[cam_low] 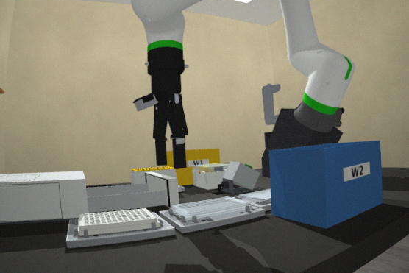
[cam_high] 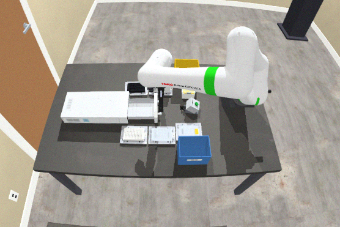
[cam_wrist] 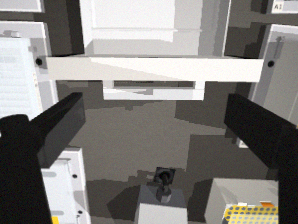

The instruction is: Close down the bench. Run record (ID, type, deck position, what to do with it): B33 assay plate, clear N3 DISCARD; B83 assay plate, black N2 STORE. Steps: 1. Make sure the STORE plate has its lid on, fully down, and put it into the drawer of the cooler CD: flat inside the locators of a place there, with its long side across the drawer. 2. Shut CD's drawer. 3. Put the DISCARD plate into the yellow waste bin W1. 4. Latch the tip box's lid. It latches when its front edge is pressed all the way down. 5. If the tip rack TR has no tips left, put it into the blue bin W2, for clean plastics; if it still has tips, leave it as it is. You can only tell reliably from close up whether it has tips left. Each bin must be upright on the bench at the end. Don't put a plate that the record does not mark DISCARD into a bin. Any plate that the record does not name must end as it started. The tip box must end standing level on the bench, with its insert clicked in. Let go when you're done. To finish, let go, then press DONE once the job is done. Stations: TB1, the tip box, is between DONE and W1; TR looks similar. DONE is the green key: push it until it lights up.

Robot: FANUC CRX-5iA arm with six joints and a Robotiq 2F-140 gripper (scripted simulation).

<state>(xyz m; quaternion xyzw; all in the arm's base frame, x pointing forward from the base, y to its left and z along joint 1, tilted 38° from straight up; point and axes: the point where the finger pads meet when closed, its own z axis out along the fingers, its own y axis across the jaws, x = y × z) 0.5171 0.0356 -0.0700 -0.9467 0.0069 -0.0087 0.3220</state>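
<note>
Right now the translucent plate lid is 170 mm to the left of my hand, 170 mm behind it and 90 mm below it. From my hand the other things lie so: cooler drawer (150 mm ahead, 70 mm below); nest N3 (190 mm to the left, 100 mm below); tip rack TR (200 mm to the right, 50 mm below, 20 mm behind).
</note>
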